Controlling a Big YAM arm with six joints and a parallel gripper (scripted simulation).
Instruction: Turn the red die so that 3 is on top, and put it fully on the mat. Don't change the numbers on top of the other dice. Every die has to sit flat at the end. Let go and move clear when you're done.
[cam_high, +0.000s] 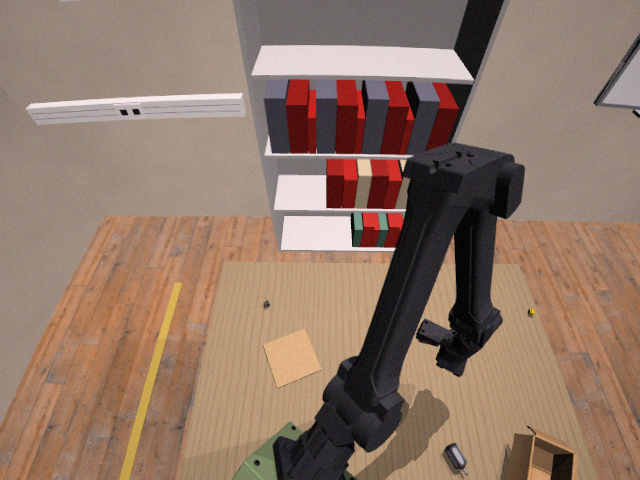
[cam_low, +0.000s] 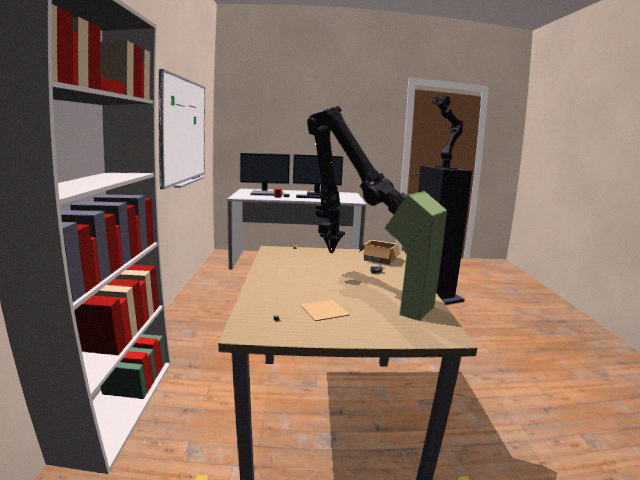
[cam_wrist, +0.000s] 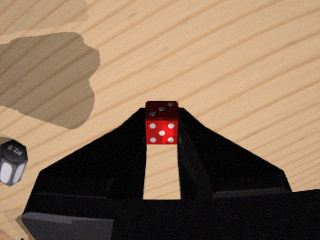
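Right now the tan square mat is 190 mm ahead of my hand, 390 mm to the left of it and 110 mm below it. The rest, counted from my hand: red die: 10 mm below; then cardboard box: 340 mm behind, 120 mm to the right, 70 mm below; then dark object: 230 mm behind, 50 mm to the left, 100 mm below.
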